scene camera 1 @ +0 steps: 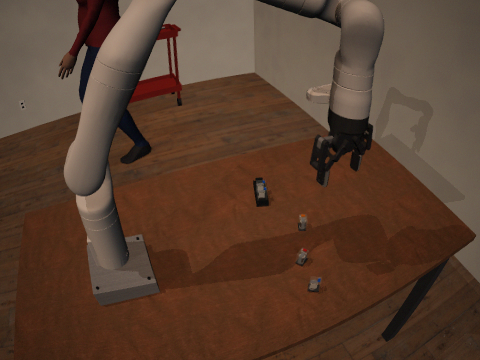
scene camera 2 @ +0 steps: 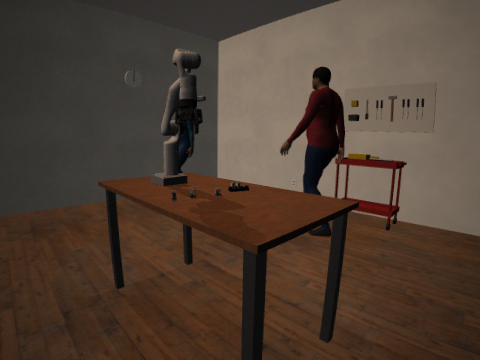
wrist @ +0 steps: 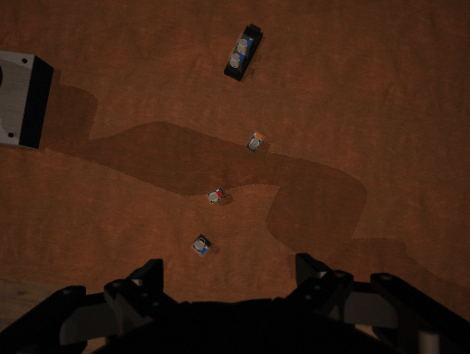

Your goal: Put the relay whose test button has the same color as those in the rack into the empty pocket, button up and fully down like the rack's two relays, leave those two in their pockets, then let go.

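Where they show: gripper, between the fingertips: [scene camera 1: 338,176] [scene camera 2: 188,134] [wrist: 230,271]; arm's base, origin of its link: [scene camera 1: 112,255] [scene camera 2: 171,173].
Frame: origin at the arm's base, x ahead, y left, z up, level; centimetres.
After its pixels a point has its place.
The black rack [scene camera 1: 262,203] @[x 43.7, y 13.0, z -4.1 cm] [scene camera 2: 239,189] [wrist: 233,74] @[x 44.1, y 13.0, z -3.6 cm] holds two grey relays with blue buttons [scene camera 1: 260,188] @[x 44.5, y 17.3, z -2.1 cm] [wrist: 235,60] @[x 44.1, y 14.1, z -0.7 cm]; its empty pocket is hard to make out. A loose blue-button relay [scene camera 1: 314,285] @[x 45.5, y -20.4, z -1.8 cm] [scene camera 2: 174,195] @[x 47.4, y -20.0, z -2.9 cm] [wrist: 201,245] @[x 46.2, y -19.1, z -1.0 cm] stands farthest from the rack. A red-button relay [scene camera 1: 302,256] @[x 45.8, y -11.5, z -1.1 cm] [scene camera 2: 192,193] @[x 47.4, y -10.9, z -3.1 cm] [wrist: 215,196] @[x 46.5, y -10.4, z -1.0 cm] and an orange-button relay [scene camera 1: 302,222] @[x 50.4, y -0.2, z -1.4 cm] [scene camera 2: 218,192] @[x 52.0, y 0.4, z -3.1 cm] [wrist: 255,142] @[x 51.1, y 0.5, z -1.0 cm] stand between it and the rack, the orange one nearest the rack. My gripper [scene camera 1: 339,174] @[x 49.7, y -14.0, z 24.0 cm] [scene camera 2: 189,129] @[x 49.7, y -14.0, z 24.0 cm] [wrist: 230,271] @[x 49.7, y -14.0, z 24.0 cm] is open and empty, pointing down, high above the table, apart from all relays.
The robot's base [scene camera 1: 125,289] @[x 2.5, y -10.7, z -0.8 cm] [scene camera 2: 169,179] @[x 10.1, y -5.9, z -1.7 cm] [wrist: 15,100] @[x 7.8, y -2.3, z -0.6 cm] stands on the wooden table [scene camera 1: 200,325] @[x 18.1, y -21.5, z -5.3 cm] [scene camera 2: 300,210] @[x 91.1, y 12.6, z -5.3 cm]. A person in red [scene camera 1: 100,25] [scene camera 2: 324,120] stands beyond the table, near a red cart [scene camera 1: 176,31] [scene camera 2: 371,163]. Another person in blue is partly hidden behind the arm in scene camera 2.
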